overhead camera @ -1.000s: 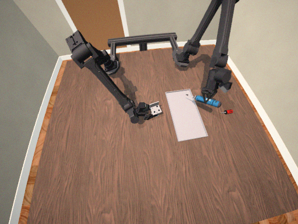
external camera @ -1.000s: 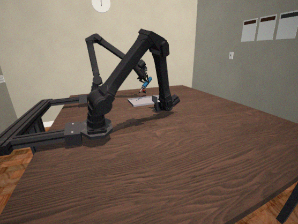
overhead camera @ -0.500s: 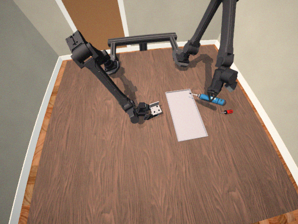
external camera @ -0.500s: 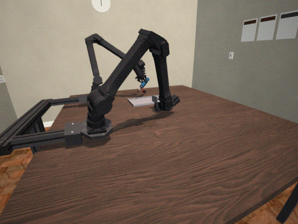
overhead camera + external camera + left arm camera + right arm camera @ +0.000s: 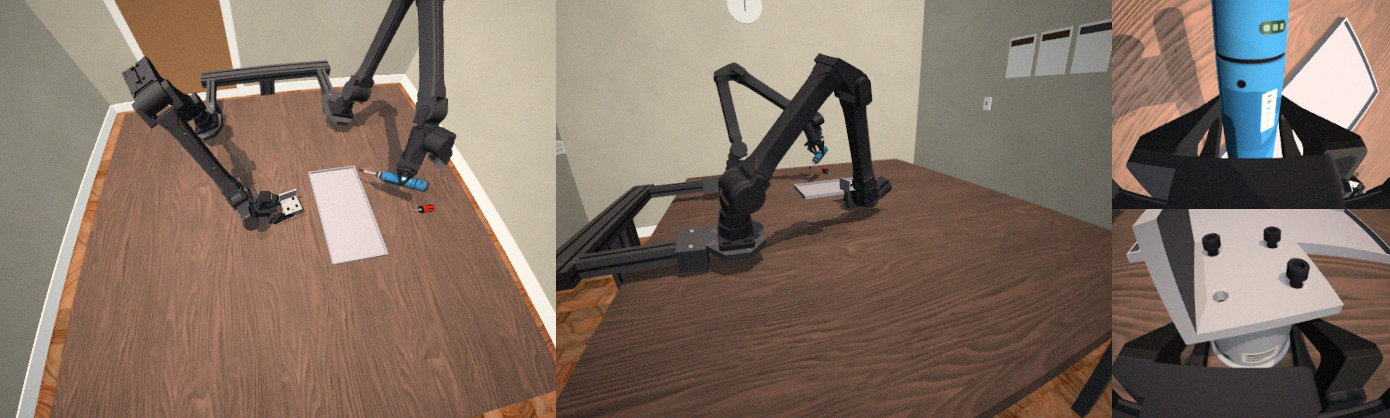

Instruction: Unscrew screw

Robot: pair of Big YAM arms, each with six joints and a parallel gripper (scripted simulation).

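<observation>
The joint module body is 1 cm above my right hand. The rest, counted from my right hand: bracket 5 cm above; then flat tray 3 cm ahead, 23 cm to the left, 2 cm below; then small red-handled screwdriver 7 cm ahead, 57 cm to the left, 1 cm below.
</observation>
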